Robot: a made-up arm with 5 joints.
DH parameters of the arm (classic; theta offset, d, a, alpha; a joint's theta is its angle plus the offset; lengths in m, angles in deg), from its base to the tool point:
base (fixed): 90 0 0.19 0
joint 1: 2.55 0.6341 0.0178 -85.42
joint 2: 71.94 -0.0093 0.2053 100
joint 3: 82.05 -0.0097 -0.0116 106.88
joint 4: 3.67 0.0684 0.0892 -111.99
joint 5: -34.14 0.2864 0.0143 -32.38
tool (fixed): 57.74 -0.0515 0 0
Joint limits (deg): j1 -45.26..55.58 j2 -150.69..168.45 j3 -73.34..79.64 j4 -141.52..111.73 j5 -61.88..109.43
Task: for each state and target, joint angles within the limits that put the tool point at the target. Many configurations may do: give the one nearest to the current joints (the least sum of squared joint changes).
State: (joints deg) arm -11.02 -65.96 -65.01 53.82 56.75
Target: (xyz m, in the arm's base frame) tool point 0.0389 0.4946 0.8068
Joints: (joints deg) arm 15.71 -62.21 -56.66 22.54 59.98
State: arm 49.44 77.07 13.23 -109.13 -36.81
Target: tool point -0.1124 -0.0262 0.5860
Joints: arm 33.26 67.54 19.69 -93.20 -39.11
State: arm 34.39 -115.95 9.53 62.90 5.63
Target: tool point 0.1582 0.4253 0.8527
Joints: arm 30.45 -117.04 1.77 67.57 4.93
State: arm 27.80 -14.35 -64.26 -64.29 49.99
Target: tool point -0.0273 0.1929 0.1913
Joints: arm 28.29 28.67 -72.83 -47.61 45.00
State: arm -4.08 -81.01 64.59 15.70 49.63
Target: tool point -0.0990 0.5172 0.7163
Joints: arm 11.50 -38.71 63.34 13.38 48.25
